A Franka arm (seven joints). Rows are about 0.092 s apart.
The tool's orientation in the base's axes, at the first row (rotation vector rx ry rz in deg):
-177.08 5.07 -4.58
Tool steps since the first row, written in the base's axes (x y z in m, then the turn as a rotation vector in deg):
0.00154 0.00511 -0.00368 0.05 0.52 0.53
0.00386 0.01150 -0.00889 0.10 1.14 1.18
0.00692 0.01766 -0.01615 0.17 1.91 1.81
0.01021 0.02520 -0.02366 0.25 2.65 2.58
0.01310 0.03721 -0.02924 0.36 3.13 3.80
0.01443 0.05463 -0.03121 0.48 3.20 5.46
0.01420 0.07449 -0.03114 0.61 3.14 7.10
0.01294 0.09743 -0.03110 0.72 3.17 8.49
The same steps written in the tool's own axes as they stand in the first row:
0.00105 -0.00500 0.00399 0.05 -0.55 -0.50
0.00273 -0.01124 0.00961 0.09 -1.20 -1.12
0.00506 -0.01719 0.01731 0.15 -2.00 -1.71
0.00752 -0.02451 0.02533 0.22 -2.79 -2.44
0.00942 -0.03637 0.03161 0.37 -3.33 -3.62
0.00963 -0.05372 0.03447 0.57 -3.49 -5.27
0.00824 -0.07351 0.03533 0.78 -3.52 -6.90
0.00565 -0.09632 0.03630 0.96 -3.63 -8.28

